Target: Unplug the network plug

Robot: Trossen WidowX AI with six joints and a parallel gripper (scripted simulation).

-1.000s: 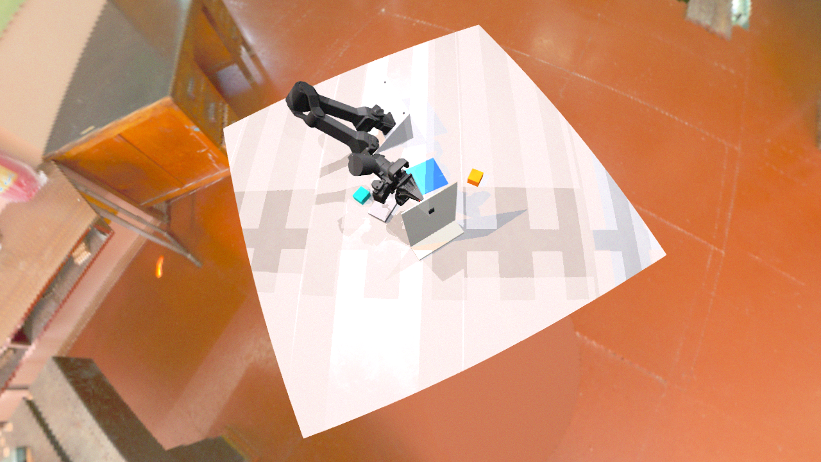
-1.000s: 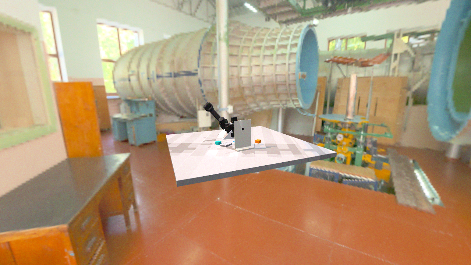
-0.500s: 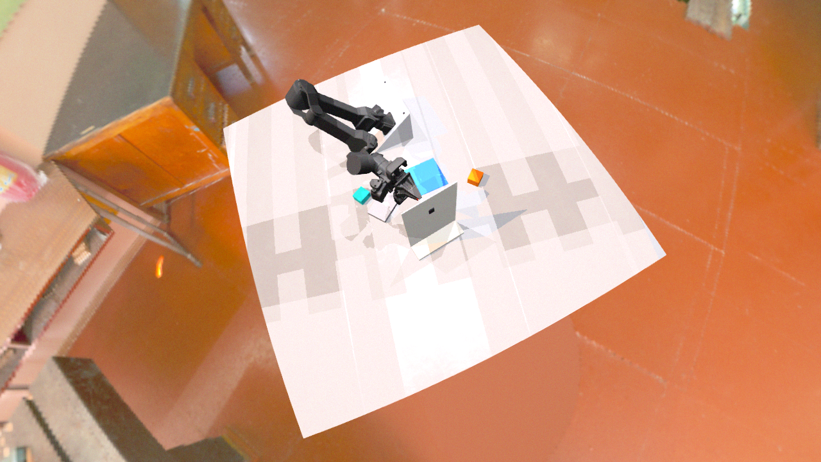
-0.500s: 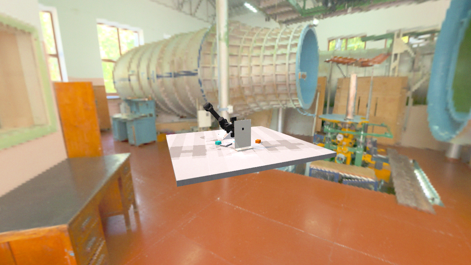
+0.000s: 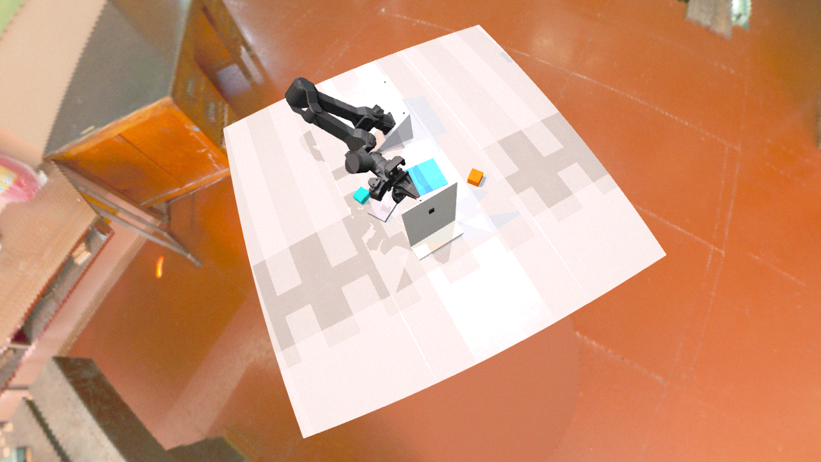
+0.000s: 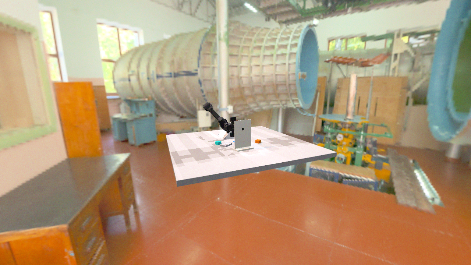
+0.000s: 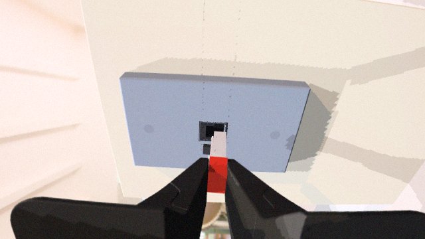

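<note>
The blue marked square is 16 cm behind my gripper tip, 8 cm to the left of it and 18 cm below it. Also, from my gripper tip: small grey flat plate (11 cm behind, 9 cm to the right, 17 cm below); then network plug (1 cm ahead); then upright panel (6 cm ahead, 2 cm to the left, 6 cm below).
</note>
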